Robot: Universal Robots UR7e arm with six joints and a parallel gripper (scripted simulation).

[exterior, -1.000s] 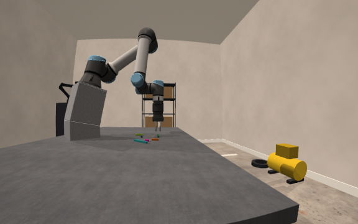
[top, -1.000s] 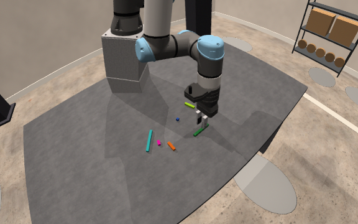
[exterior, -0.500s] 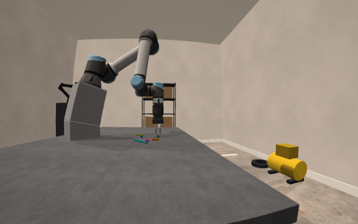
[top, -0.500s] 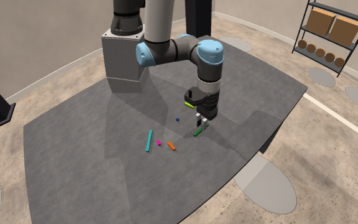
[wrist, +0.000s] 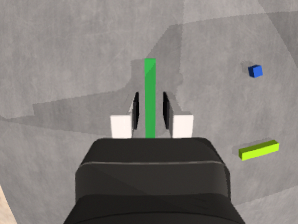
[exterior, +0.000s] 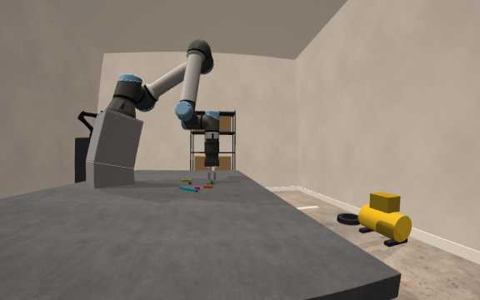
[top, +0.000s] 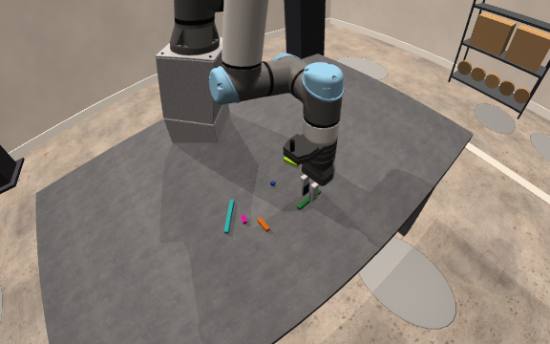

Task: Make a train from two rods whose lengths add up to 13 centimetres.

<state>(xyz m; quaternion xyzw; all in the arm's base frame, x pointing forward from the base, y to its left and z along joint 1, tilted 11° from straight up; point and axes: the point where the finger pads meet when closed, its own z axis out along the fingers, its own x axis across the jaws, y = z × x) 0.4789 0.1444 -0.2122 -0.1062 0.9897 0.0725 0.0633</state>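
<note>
Now: the green rod 30 mm below my hand. The rest, counted from my hand: lime rod: 140 mm behind, 30 mm to the left, 30 mm below; then small blue rod: 100 mm behind, 50 mm to the right, 30 mm below; then orange rod: 10 mm ahead, 140 mm to the right, 30 mm below.
</note>
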